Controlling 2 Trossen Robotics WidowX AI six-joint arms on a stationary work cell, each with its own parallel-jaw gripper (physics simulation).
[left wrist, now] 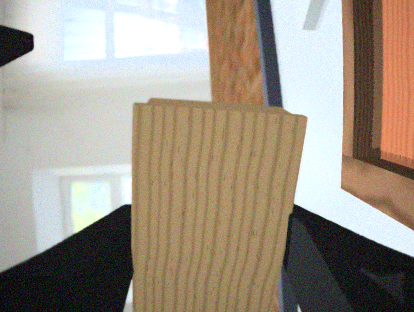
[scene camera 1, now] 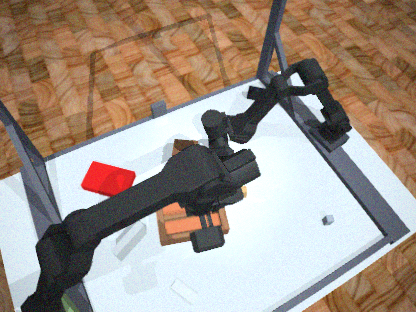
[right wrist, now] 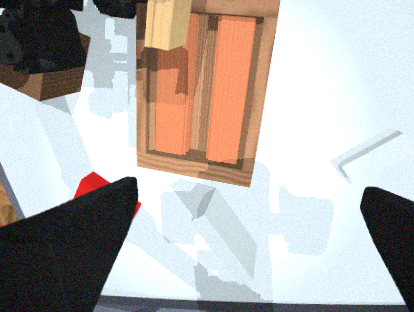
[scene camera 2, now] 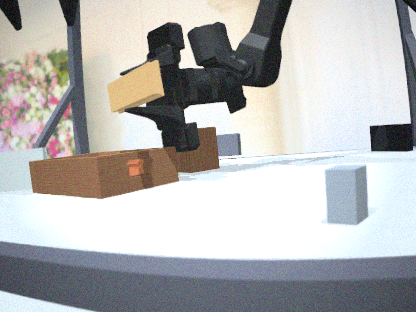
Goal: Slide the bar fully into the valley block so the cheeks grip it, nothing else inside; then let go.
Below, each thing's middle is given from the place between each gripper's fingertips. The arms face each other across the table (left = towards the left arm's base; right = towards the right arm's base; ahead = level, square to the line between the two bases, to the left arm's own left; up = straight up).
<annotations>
I see the pale wooden bar (scene camera 2: 144, 84) 20 mm behind my right hand, 120 mm to the left of it and 110 mm below it. Round my right hand: dark block (scene camera 2: 384, 138) (300 mm behind, 510 mm to the left, 210 mm below); small grey cube (scene camera 2: 346, 185) (190 mm ahead, 360 mm to the left, 220 mm below); red flat block (scene camera 1: 103, 179) (310 mm behind, 110 mm to the right, 230 mm below).
I see the pale wooden bar 20 mm to the left of my left hand. From my left hand the other things lie so: dark block 400 mm to the left, 280 mm behind, 110 mm below; small grey cube 250 mm to the left, 210 mm ahead, 110 mm below; red flat block 280 mm behind, 210 mm to the right, 120 mm below.
</annotations>
